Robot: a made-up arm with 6 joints.
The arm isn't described. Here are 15 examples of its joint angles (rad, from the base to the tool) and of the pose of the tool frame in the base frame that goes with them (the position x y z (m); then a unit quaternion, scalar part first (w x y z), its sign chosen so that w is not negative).
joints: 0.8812 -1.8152 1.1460 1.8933 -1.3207 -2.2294
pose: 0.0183 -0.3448 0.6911 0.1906 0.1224 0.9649 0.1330
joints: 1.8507 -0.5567 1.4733 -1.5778 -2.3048 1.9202
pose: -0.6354 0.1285 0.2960 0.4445 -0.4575 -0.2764 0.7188
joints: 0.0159 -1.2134 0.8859 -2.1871 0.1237 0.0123
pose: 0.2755 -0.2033 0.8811 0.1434 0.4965 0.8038 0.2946
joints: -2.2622 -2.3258 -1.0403 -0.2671 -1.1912 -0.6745
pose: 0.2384 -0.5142 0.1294 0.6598 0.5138 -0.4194 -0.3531
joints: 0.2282 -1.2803 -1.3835 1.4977 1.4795 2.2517
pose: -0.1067 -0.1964 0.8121 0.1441 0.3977 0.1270 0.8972
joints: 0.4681 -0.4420 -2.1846 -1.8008 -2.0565 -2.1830
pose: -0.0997 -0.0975 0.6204 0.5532 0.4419 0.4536 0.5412
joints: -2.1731 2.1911 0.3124 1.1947 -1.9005 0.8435
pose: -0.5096 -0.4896 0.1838 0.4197 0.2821 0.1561 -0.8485
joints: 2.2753 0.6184 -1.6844 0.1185 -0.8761 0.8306
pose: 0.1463 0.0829 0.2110 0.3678 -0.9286 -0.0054 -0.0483
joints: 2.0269 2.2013 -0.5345 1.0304 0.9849 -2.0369
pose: 0.4394 -0.4366 0.5748 0.6056 0.6013 0.4660 -0.2335
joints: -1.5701 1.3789 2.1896 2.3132 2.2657 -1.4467
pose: -0.1834 0.1258 -0.0030 0.1111 -0.3468 0.9172 0.1619
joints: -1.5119 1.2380 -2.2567 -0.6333 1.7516 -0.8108
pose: -0.2046 -0.0041 0.0827 0.5391 -0.0572 0.2304 0.8081
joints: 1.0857 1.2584 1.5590 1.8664 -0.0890 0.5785
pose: 0.3317 0.0988 0.4813 0.1600 0.4949 0.6571 0.5456
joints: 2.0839 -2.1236 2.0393 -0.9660 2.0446 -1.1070
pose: -0.4165 -0.4941 0.2988 0.9199 -0.3204 0.1722 -0.1464
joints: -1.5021 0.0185 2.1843 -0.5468 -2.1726 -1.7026
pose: 0.1881 0.2789 -0.1565 0.9446 -0.0109 -0.2500 -0.2125
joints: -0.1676 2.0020 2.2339 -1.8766 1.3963 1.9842
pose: 0.3002 -0.1578 -0.3100 0.1698 0.9161 0.1346 -0.3375
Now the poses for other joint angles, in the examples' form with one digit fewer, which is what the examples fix.
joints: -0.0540 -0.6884 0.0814 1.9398 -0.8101 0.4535
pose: 0.368 0.213 0.710 0.790 -0.141 -0.589 -0.091
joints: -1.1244 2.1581 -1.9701 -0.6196 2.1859 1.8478
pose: -0.166 -0.270 -0.005 0.178 -0.927 0.198 -0.263
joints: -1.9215 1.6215 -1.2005 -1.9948 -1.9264 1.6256
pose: -0.345 0.184 0.343 0.959 -0.172 -0.026 0.223
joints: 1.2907 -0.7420 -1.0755 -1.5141 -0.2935 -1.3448
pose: -0.486 -0.037 0.218 0.567 -0.022 -0.494 0.659
